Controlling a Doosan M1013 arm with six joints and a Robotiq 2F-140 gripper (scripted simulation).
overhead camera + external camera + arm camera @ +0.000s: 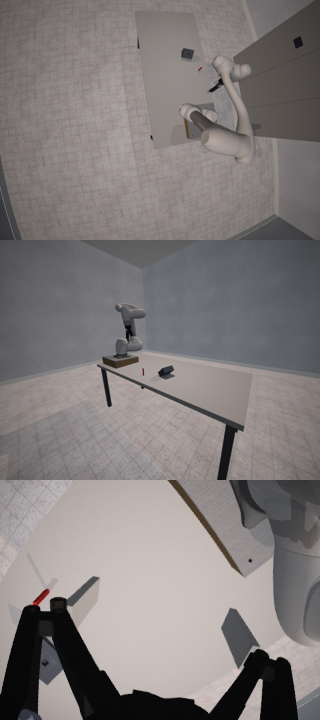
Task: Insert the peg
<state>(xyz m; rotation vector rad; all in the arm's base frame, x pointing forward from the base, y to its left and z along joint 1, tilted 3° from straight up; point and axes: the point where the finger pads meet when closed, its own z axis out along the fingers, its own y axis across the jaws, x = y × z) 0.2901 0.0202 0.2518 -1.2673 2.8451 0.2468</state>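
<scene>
My gripper is now 35 cm short of the red peg, 4 cm to the left of it and 30 cm above it.
</scene>
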